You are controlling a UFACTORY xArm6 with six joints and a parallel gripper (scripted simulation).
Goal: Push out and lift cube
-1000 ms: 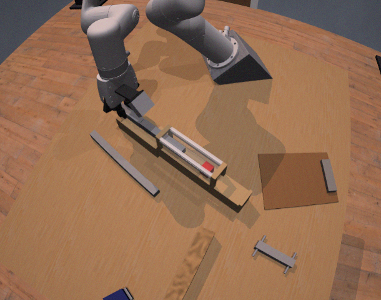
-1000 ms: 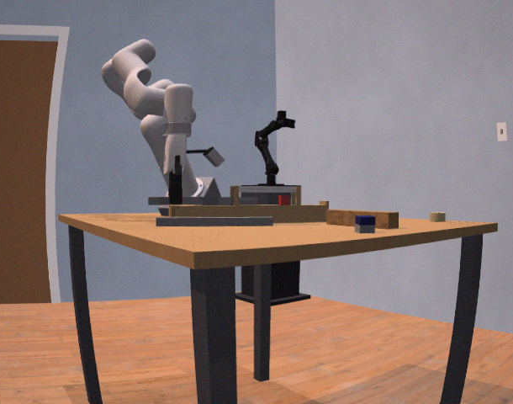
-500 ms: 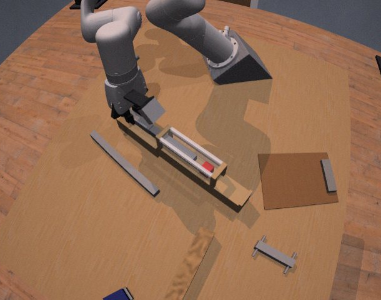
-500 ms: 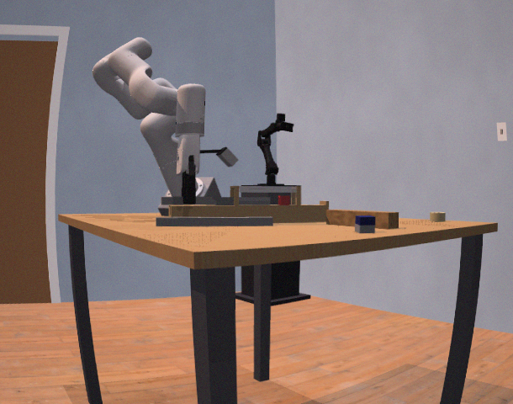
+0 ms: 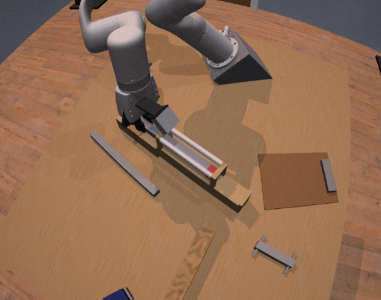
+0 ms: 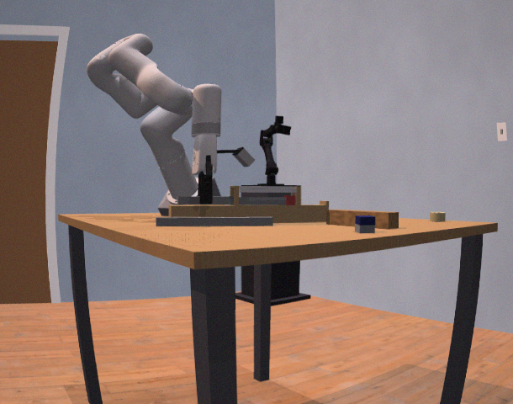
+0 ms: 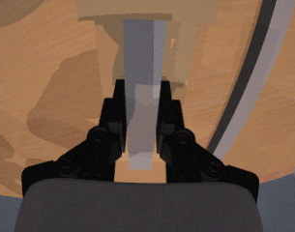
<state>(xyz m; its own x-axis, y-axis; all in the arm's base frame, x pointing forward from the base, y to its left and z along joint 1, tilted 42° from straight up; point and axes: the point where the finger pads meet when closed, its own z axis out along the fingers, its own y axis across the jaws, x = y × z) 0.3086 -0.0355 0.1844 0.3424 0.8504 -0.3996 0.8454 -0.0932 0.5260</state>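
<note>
Now: hand 80 mm short of the red cube, 210 mm to the right of it and 10 mm above it. Also, from my hand: wooden ledge: 60 mm ahead, 140 mm to the left, 10 mm below; long grey bar: 100 mm ahead, 40 mm to the right, 60 mm below; rough textured strip: 320 mm ahead, 220 mm to the left, 50 mm below.
</note>
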